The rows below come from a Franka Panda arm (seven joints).
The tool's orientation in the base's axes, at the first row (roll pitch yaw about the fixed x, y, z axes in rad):
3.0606 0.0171 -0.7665
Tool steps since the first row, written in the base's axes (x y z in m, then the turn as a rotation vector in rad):
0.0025 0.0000 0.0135 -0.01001 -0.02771 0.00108
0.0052 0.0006 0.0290 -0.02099 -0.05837 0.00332
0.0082 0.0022 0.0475 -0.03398 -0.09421 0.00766
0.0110 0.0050 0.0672 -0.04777 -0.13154 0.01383
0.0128 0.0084 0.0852 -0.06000 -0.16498 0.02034
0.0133 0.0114 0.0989 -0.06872 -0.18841 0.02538
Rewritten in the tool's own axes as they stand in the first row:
0.0016 -0.0006 -0.0136 0.01199 0.02692 0.00090
0.0028 -0.0017 -0.0293 0.02531 0.05672 0.00084
0.0036 -0.0034 -0.0480 0.04073 0.09181 -0.00093
0.0033 -0.0058 -0.0680 0.05658 0.12867 -0.00440
0.0019 -0.0080 -0.0862 0.07085 0.16168 -0.00850
0.0000 -0.0094 -0.1000 0.08074 0.18495 -0.01184

